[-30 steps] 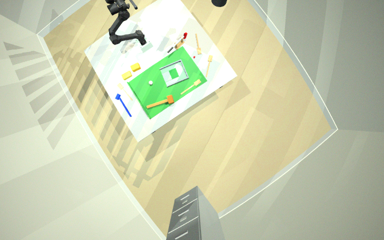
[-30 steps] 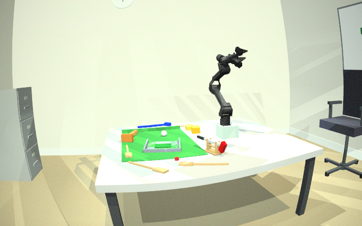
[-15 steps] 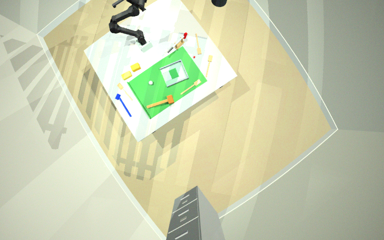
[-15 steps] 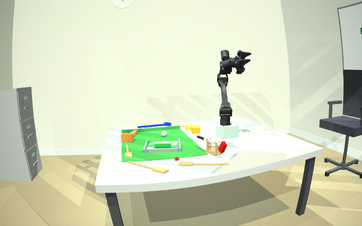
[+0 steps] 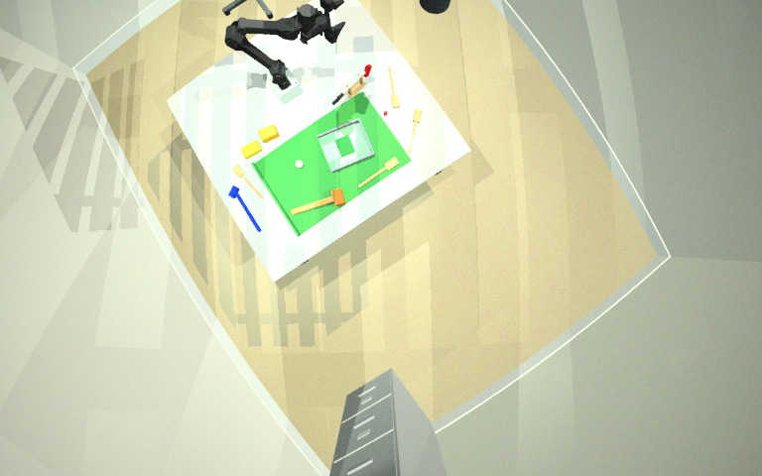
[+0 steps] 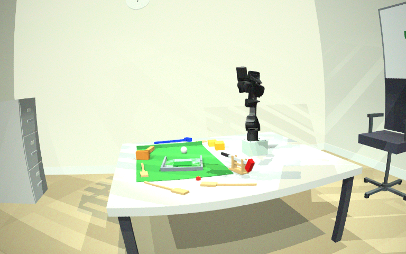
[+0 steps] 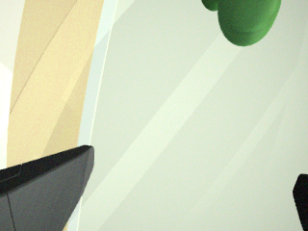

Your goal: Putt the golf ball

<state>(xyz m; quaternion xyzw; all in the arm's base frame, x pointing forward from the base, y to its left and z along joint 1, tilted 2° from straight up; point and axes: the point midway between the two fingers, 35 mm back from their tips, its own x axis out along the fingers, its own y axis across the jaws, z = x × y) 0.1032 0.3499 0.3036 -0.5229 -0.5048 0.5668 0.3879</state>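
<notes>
Now: the red putter 10 cm ahead of my gripper tip, 7 cm to the right of it and 33 cm below it. Round my gripper tip: small red piece 32 cm ahead, 1 cm to the left, 38 cm below; then white golf ball 32 cm ahead, 53 cm to the right, 37 cm below; then small wooden rack 10 cm ahead, 5 cm to the right, 36 cm below.
</notes>
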